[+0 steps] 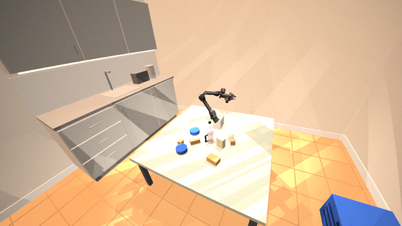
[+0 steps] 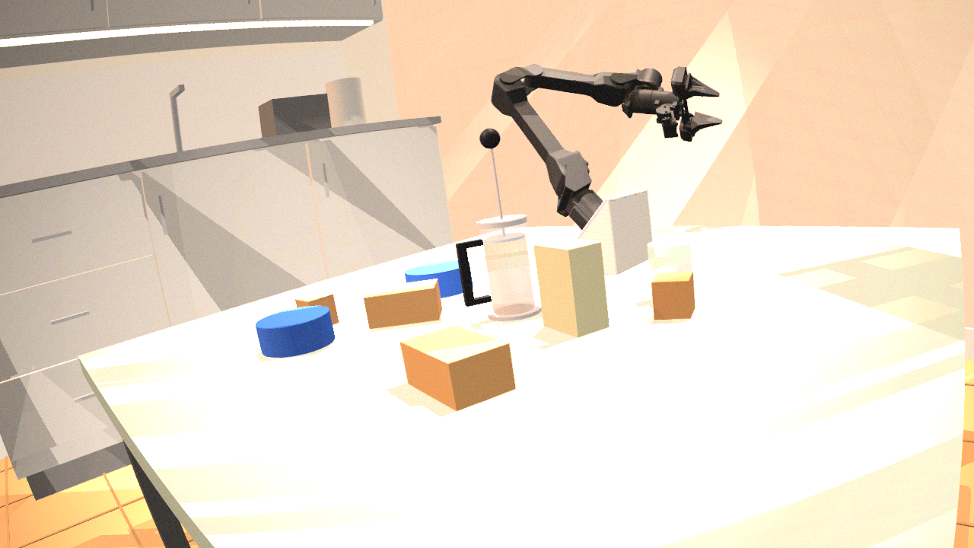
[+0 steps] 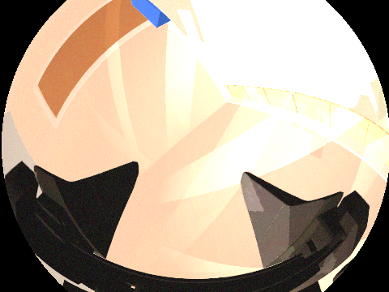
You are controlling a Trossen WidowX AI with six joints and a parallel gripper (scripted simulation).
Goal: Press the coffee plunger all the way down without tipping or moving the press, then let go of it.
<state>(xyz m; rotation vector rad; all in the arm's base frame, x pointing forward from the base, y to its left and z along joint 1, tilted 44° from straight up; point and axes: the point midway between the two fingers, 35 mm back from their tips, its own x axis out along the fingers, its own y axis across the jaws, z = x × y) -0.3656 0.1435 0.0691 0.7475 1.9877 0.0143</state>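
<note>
Right now the glass coffee press is 650 mm ahead of my gripper tip, 20 mm to the right of it and 150 mm below it. Also, from my gripper tip: cream block (640 mm ahead, 120 mm to the left, 230 mm below).
</note>
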